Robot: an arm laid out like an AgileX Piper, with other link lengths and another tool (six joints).
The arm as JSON. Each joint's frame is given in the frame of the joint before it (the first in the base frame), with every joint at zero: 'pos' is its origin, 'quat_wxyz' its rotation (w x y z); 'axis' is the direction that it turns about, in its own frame. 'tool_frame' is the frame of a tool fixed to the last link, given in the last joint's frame.
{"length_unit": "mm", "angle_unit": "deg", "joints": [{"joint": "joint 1", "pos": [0.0, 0.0, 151.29], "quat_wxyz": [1.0, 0.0, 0.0, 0.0], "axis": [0.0, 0.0, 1.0]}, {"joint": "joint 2", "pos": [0.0, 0.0, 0.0], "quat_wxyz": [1.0, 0.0, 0.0, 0.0], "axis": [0.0, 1.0, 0.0]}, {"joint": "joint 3", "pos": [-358.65, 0.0, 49.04], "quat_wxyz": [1.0, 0.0, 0.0, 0.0], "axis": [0.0, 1.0, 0.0]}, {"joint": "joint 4", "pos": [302.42, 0.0, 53.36], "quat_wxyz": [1.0, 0.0, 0.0, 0.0], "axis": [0.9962, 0.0, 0.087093]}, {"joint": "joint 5", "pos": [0.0, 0.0, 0.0], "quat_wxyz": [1.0, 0.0, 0.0, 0.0], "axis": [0.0, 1.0, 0.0]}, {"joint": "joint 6", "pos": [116.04, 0.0, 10.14], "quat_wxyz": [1.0, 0.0, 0.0, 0.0], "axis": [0.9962, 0.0, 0.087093]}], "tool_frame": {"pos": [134.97, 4.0, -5.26], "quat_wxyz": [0.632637, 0.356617, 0.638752, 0.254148]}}
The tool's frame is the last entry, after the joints.
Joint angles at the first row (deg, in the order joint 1, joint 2, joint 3, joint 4, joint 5, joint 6):
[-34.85 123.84 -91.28 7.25 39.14 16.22]
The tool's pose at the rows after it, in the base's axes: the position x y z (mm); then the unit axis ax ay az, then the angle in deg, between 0 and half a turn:
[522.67, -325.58, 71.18, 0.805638, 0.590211, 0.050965, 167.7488]
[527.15, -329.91, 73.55, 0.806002, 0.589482, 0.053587, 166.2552]
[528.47, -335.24, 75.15, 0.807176, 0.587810, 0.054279, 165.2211]
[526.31, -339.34, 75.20, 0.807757, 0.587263, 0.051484, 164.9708]
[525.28, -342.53, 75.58, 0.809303, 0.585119, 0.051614, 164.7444]
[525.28, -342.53, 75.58, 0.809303, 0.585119, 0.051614, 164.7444]
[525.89, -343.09, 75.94, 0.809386, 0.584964, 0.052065, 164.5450]
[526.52, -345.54, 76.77, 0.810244, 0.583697, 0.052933, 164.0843]
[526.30, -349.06, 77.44, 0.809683, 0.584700, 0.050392, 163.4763]
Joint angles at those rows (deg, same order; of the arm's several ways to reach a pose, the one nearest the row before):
[-34.85 123.94 -91.28 7.95 38.00 16.22]
[-34.85 123.94 -91.28 7.84 36.48 16.22]
[-35.09 123.94 -91.28 7.65 35.47 16.22]
[-35.41 123.94 -91.28 7.25 35.34 16.22]
[-35.69 123.94 -91.28 7.24 35.12 16.22]
[-35.69 123.94 -91.28 7.24 35.12 16.22]
[-35.69 123.94 -91.28 7.24 34.91 16.22]
[-35.82 123.94 -91.28 7.24 34.44 16.22]
[-35.95 123.94 -91.28 6.73 33.95 16.22]

